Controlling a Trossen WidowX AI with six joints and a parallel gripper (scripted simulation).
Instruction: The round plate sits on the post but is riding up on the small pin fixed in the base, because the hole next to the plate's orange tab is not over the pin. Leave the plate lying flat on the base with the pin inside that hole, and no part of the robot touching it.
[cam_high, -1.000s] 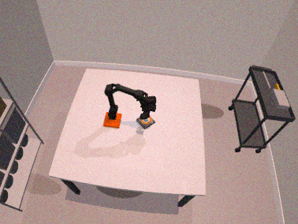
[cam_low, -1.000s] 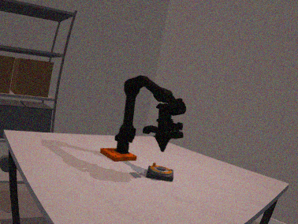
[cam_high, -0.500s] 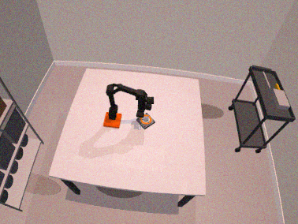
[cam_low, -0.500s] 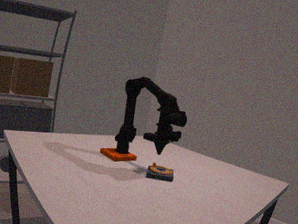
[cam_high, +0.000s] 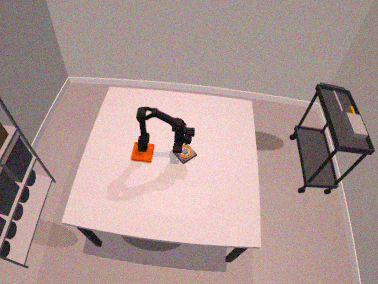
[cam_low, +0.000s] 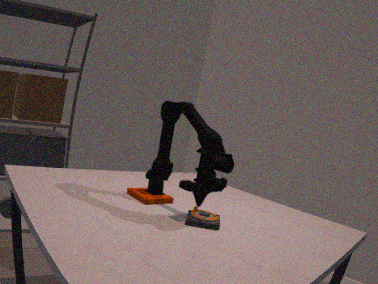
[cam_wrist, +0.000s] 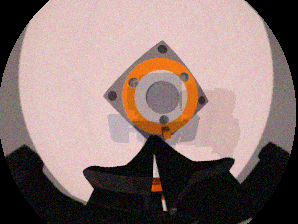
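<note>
Now: gripper tip 5 cm short of the square grey base, 3 cm above it and 1 cm to the left of it.
</note>
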